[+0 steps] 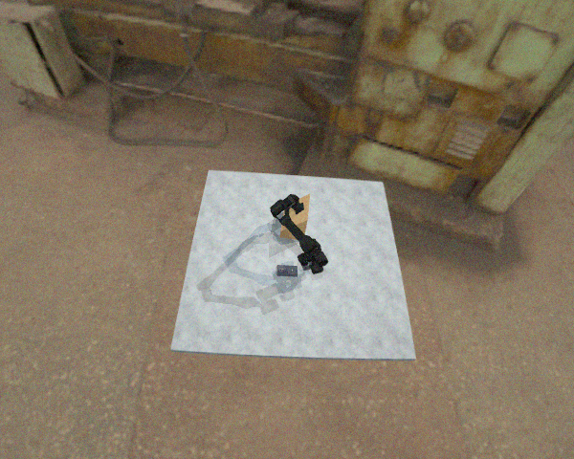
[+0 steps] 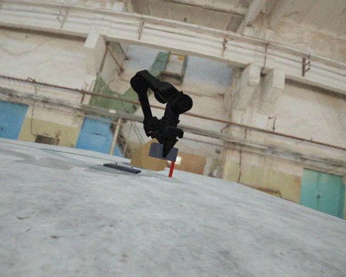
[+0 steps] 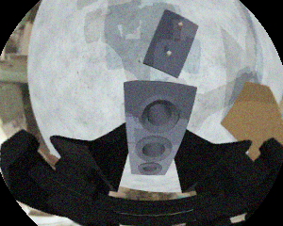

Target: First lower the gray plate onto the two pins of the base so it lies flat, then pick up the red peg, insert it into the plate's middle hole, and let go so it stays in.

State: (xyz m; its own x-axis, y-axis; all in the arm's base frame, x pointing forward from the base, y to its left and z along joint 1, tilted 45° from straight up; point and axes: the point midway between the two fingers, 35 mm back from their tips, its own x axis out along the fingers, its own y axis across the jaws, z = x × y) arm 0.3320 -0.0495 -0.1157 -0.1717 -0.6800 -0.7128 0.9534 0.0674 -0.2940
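Right now the dark flat base is 1 cm behind my gripper tip, 13 cm to the right of it and 6 cm below it. Round my gripper tip: plate 3 cm above; then red peg 10 cm behind, 5 cm to the left, 3 cm below.
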